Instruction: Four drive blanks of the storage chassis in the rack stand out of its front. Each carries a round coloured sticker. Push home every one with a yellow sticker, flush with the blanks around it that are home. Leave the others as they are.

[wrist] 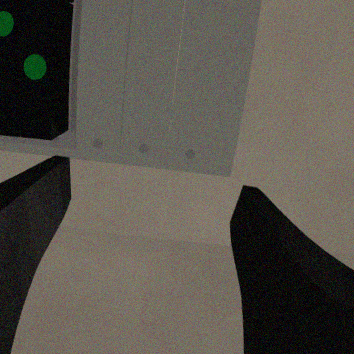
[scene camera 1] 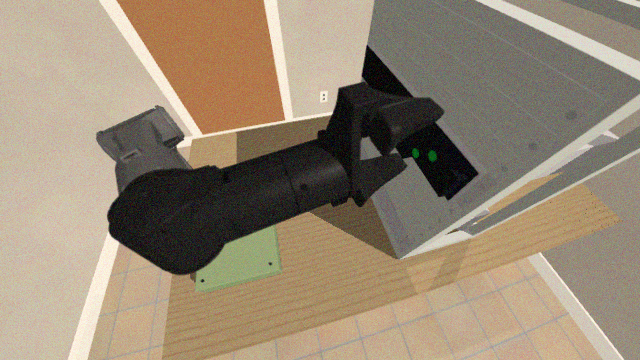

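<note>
The grey housing of the rack and chassis (scene camera 1: pixel 500 95) (wrist: pixel 150 75) is at the right in the scene view and at the top in the wrist view. Its dark front recess (scene camera 1: pixel 450 175) (wrist: pixel 35 107) shows two round green stickers: one sticker (scene camera 1: pixel 415 153) (wrist: pixel 4 23) and another sticker (scene camera 1: pixel 432 156) (wrist: pixel 35 67). The outlines of their blanks are lost in the dark. No yellow sticker shows; the arm hides part of the front in the scene view. My gripper (scene camera 1: pixel 424 137) (wrist: pixel 153 191) is open, with nothing between its fingers. In the scene view it is in front of the recess and covers part of it.
A green plate (scene camera 1: pixel 245 262) lies under the arm on the wooden table top (scene camera 1: pixel 340 265). A grey slab (scene camera 1: pixel 415 200) slopes below the recess. An orange-brown door (scene camera 1: pixel 200 60) and a wall with a socket (scene camera 1: pixel 323 96) are behind.
</note>
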